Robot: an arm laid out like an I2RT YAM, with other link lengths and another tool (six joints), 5 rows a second.
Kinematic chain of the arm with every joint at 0, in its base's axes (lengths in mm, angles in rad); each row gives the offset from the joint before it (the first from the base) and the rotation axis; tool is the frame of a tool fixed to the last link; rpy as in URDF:
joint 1: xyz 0 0 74.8 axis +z
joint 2: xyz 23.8 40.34 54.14 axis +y
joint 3: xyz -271.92 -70.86 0 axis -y
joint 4: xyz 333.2 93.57 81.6 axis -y
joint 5: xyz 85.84 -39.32 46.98 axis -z
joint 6: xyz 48.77 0 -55.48 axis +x
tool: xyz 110 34 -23 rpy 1.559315 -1.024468 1.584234
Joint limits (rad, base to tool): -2.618..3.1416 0..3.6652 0..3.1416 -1.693..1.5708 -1.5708..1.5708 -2.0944..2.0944
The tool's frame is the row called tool.
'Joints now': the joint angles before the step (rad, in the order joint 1, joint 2, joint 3, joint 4, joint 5, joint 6). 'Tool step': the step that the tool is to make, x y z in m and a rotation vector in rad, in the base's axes. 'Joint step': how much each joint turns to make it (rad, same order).
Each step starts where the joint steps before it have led.
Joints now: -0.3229 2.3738 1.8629 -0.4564 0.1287 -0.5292
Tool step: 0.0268 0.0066 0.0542 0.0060 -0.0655 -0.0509
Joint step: 0.0232 0.0077 0.1556 -0.0979 0.0227 0.0758
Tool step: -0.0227 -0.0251 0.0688 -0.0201 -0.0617 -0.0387
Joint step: -0.0475 -0.1547 -0.0590 -0.0299 -0.0060 -0.0065
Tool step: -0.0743 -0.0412 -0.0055 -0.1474 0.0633 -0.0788
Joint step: -0.0661 -0.2212 -0.3370 0.1324 0.1284 -0.0991
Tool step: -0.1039 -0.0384 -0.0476 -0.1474 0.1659 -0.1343
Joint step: -0.0837 -0.1647 -0.3558 0.1436 0.1887 -0.1022
